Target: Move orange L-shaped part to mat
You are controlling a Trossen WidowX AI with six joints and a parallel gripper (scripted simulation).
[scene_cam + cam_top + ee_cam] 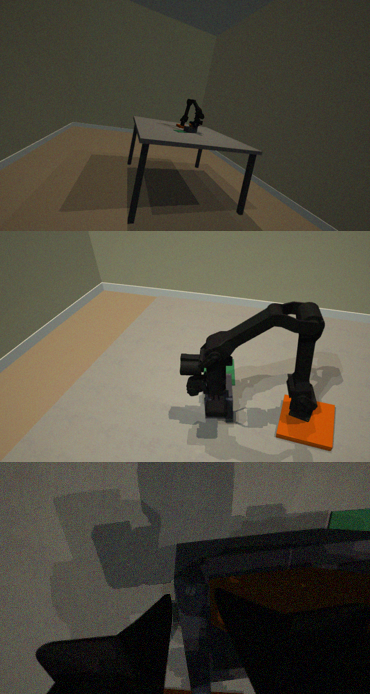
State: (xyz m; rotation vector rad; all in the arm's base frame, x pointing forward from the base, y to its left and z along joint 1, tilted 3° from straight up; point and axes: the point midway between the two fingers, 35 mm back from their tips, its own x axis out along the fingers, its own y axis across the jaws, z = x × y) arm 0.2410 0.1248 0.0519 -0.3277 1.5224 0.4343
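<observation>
The orange L-shaped part lies 5 cm to the right of my gripper tip, 2 cm ahead of it and 1 cm above it. Also, from my gripper tip: green mat 20 cm to the right, 10 cm ahead, 5 cm below.
</observation>
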